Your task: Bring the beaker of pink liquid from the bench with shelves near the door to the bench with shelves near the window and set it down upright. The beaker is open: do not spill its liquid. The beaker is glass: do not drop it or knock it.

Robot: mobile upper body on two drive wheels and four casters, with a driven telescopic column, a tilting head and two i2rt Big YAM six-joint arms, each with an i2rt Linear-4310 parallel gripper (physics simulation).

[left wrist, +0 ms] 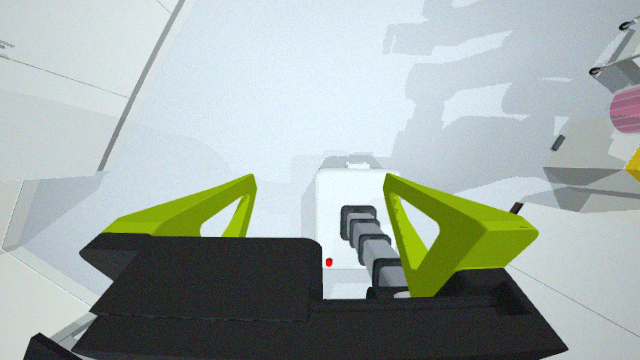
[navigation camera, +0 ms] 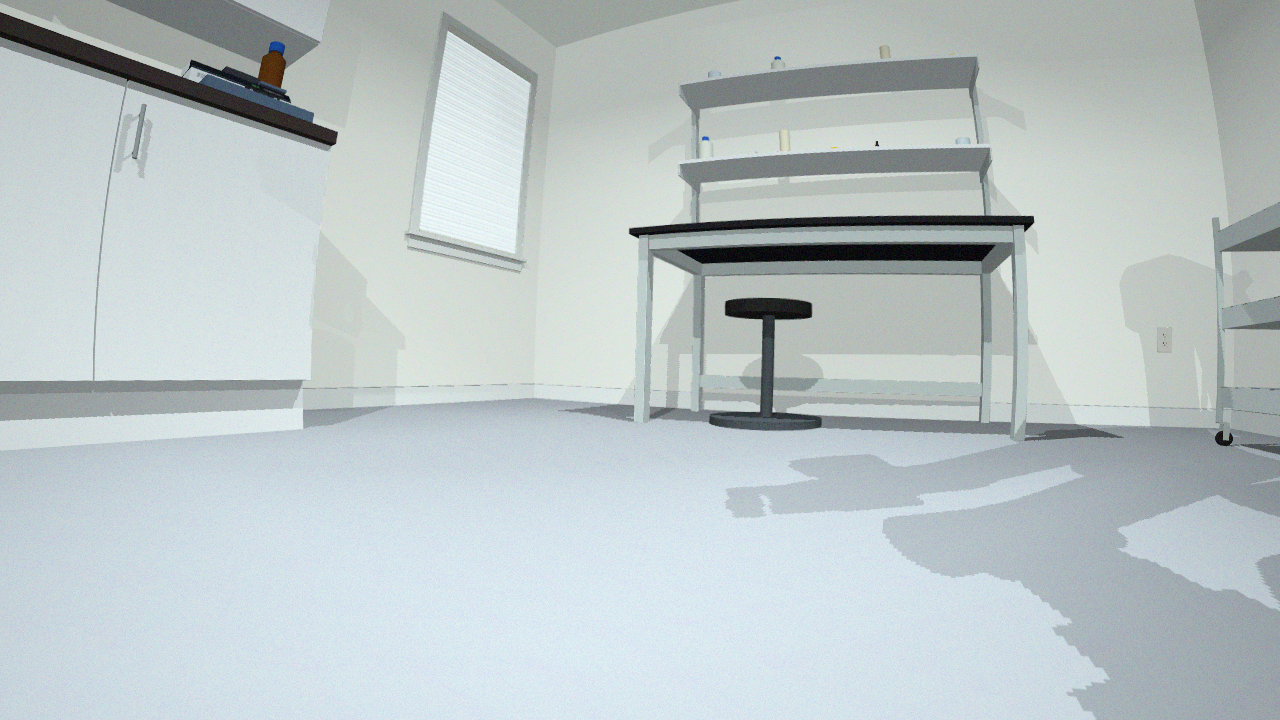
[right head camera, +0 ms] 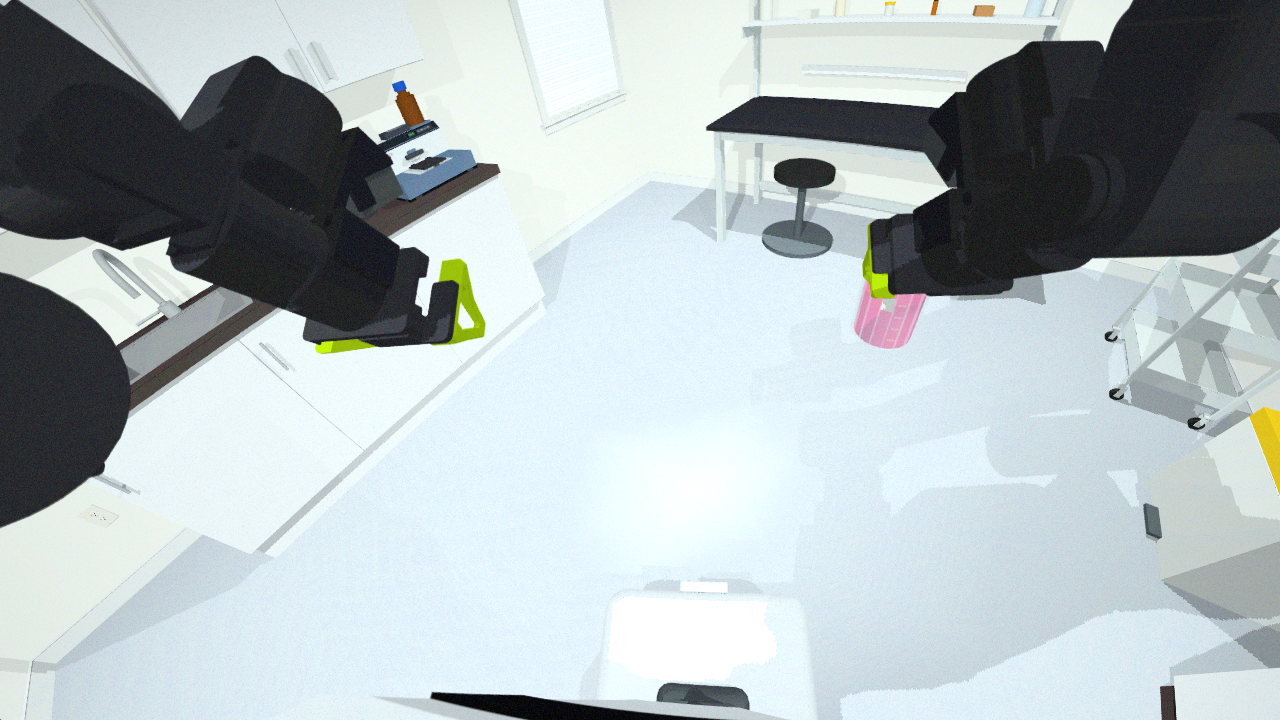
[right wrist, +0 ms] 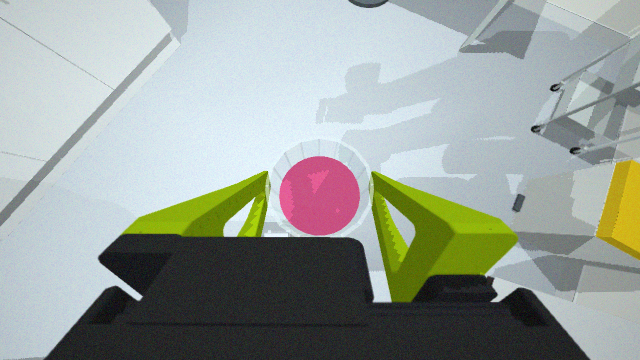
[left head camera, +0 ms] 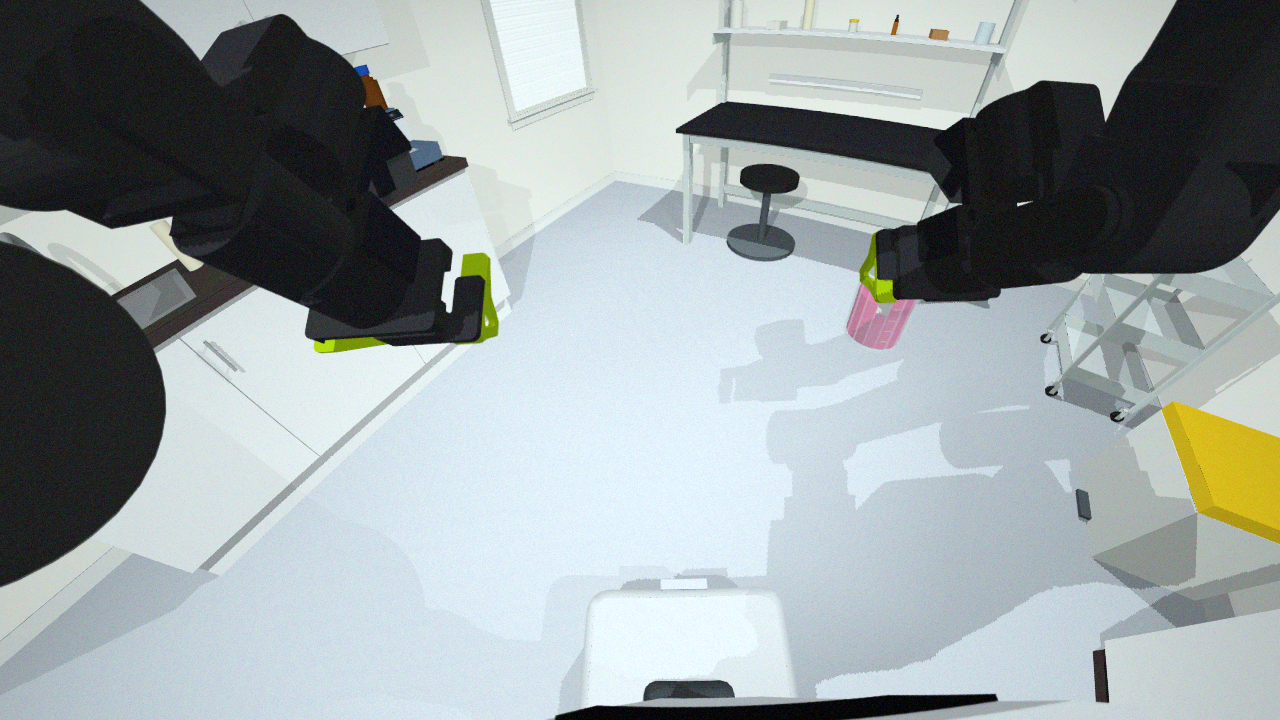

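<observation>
The glass beaker of pink liquid hangs upright over the floor. My right gripper is shut on it, one finger on each side of its wall. In the right wrist view the liquid surface sits inside the rim. My left gripper is open, with nothing between its fingers. A bench with a black top and shelves stands ahead, at the back right. A window is in the wall left of it.
A round stool stands at the bench's front. White cabinets with a dark counter run along the left. A wheeled cart stands right of the bench. A yellow-topped object is at the right.
</observation>
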